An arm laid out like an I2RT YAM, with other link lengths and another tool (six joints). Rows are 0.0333 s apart.
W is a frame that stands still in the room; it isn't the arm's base.
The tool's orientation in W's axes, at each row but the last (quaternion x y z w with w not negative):
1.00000 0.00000 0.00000 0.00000
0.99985 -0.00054 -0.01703 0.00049
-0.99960 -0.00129 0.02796 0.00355
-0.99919 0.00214 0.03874 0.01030
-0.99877 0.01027 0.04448 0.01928
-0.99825 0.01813 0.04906 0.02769
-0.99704 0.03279 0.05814 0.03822
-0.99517 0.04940 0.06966 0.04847
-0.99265 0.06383 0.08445 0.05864
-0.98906 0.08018 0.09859 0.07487
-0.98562 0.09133 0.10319 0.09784
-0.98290 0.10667 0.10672 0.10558
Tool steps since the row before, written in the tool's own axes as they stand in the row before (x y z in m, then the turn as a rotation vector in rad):
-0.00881 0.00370 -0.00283 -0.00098 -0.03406 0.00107
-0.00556 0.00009 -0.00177 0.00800 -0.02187 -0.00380
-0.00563 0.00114 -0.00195 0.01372 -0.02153 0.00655
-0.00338 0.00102 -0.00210 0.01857 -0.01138 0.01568
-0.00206 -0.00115 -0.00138 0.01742 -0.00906 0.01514
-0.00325 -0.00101 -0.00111 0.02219 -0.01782 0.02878
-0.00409 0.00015 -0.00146 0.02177 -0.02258 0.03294
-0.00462 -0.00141 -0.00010 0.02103 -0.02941 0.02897
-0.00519 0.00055 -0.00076 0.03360 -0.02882 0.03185
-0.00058 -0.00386 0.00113 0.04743 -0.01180 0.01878
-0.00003 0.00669 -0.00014 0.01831 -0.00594 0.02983
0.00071 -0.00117 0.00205 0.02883 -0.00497 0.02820
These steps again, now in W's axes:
-0.00881 -0.00370 0.00283 -0.00098 0.03406 -0.00107
-0.00550 -0.00008 0.00196 0.00815 0.02186 0.00350
-0.00551 -0.00117 0.00225 0.01328 0.02161 -0.00715
-0.00321 -0.00105 0.00233 0.01736 0.01164 -0.01684
-0.00190 0.00113 0.00160 0.01621 0.00932 -0.01628
-0.00309 0.00105 0.00148 0.01997 0.01868 -0.02984
-0.00390 -0.00002 0.00192 0.01942 0.02377 -0.03356
-0.00439 0.00181 0.00089 0.01994 0.03020 -0.02893
-0.00503 -0.00003 0.00159 0.03168 0.02851 -0.03402
-0.00010 0.00404 -0.00046 0.04451 0.00777 -0.02646
-0.00134 -0.00648 -0.00102 0.01327 0.00912 -0.03164
0.00057 0.00146 -0.00191 0.02339 0.00585 -0.03271

